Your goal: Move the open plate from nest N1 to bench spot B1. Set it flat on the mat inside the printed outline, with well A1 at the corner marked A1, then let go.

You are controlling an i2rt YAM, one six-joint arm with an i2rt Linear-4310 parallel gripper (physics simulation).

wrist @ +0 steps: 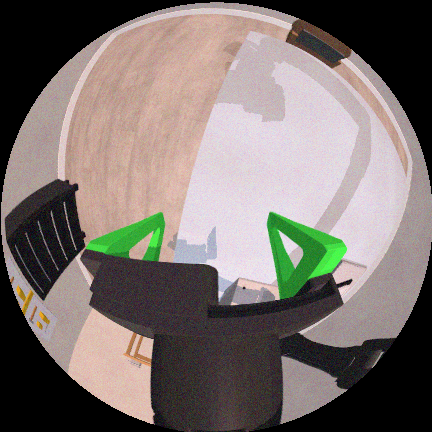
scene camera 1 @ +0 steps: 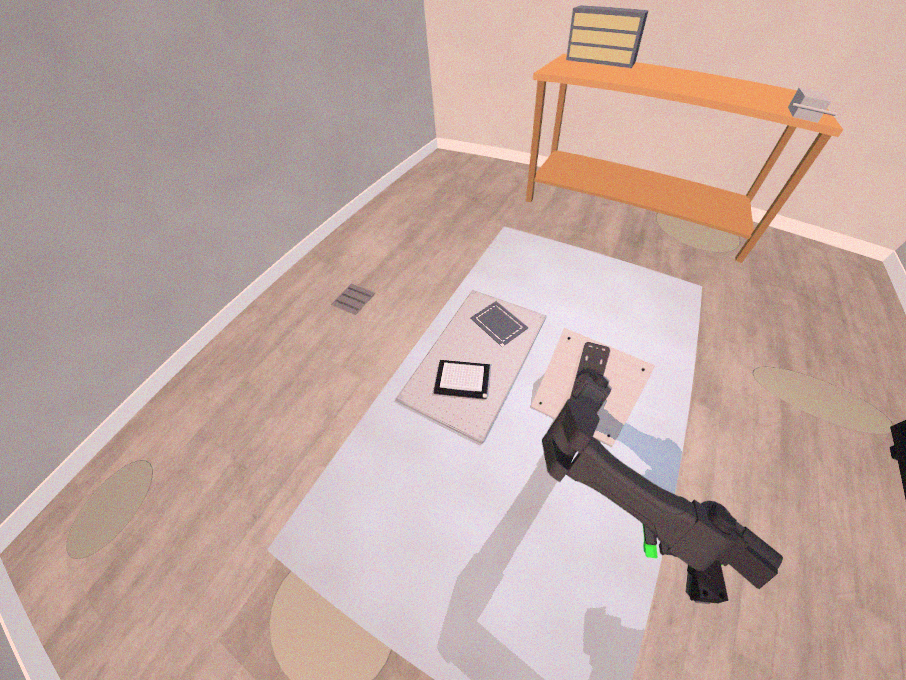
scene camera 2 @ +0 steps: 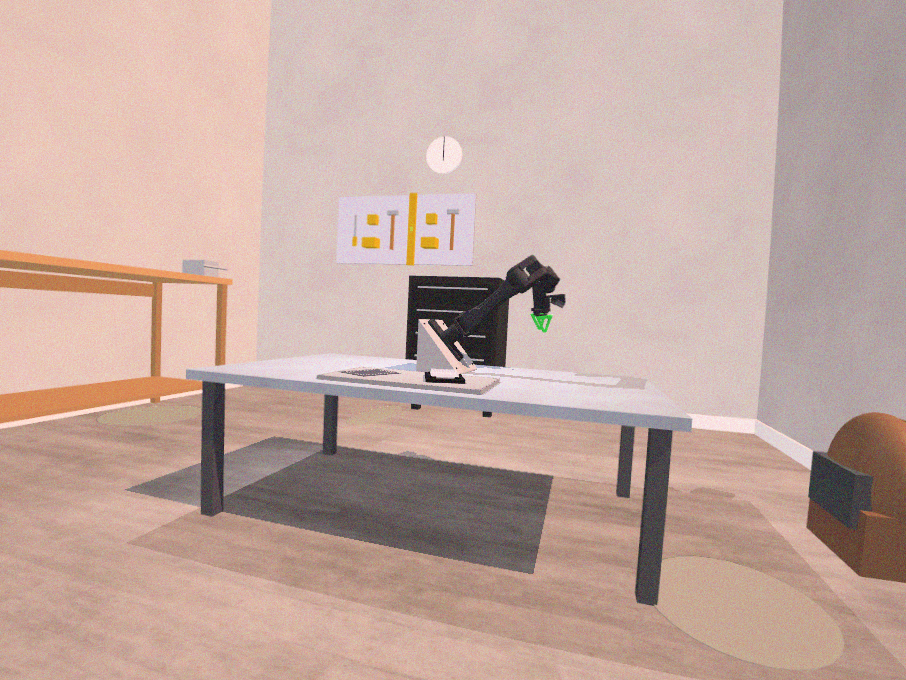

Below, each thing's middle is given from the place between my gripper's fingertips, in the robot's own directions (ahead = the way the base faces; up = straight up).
Now: the plate (scene camera 1: 455,376) 60 cm ahead of my hand, 28 cm to the right of it and 14 cm below it. Also, from my hand: grey printed patch (scene camera 1: 495,320): 58 cm ahead, 54 cm to the right, 16 cm below.
